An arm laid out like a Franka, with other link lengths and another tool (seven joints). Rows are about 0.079 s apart.
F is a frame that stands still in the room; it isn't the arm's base.
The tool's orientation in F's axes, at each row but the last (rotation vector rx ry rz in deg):
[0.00, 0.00, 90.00]
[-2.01, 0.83, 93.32]
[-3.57, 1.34, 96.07]
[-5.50, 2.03, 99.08]
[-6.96, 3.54, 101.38]
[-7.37, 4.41, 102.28]
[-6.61, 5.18, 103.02]
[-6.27, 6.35, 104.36]
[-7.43, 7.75, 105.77]
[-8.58, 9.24, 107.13]
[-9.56, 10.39, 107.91]
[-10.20, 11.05, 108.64]
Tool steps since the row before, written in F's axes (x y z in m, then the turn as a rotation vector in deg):
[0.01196, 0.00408, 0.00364, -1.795, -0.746, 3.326]
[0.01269, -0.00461, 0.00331, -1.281, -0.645, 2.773]
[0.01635, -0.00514, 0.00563, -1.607, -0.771, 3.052]
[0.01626, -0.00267, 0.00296, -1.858, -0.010, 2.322]
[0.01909, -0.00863, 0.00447, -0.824, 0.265, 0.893]
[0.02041, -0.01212, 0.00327, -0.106, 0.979, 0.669]
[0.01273, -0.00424, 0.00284, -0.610, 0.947, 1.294]
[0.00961, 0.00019, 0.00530, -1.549, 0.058, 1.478]
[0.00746, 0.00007, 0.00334, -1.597, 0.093, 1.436]
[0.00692, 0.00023, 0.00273, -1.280, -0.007, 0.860]
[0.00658, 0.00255, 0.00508, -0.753, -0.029, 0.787]
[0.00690, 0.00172, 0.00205, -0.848, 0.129, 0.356]
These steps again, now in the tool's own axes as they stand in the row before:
[0.00408, -0.01196, 0.00364, -0.746, 1.795, 3.326]
[-0.00544, -0.01244, 0.00299, -0.657, 1.283, 2.769]
[-0.00714, -0.01582, 0.00491, -0.764, 1.614, 3.050]
[-0.00543, -0.01571, 0.00202, 0.086, 1.763, 2.394]
[-0.01268, -0.01707, 0.00258, 0.316, 0.731, 0.955]
[-0.01650, -0.01736, 0.00084, 0.884, -0.121, 0.788]
[-0.00733, -0.01143, 0.00191, 0.888, 0.377, 1.419]
[-0.00293, -0.00926, 0.00512, 0.246, 1.512, 1.497]
[-0.00251, -0.00710, 0.00317, 0.298, 1.547, 1.463]
[-0.00236, -0.00657, 0.00257, 0.217, 1.254, 0.871]
[-0.00074, -0.00683, 0.00533, 0.047, 0.757, 0.782]
[-0.00111, -0.00698, 0.00218, 0.317, 0.776, 0.400]

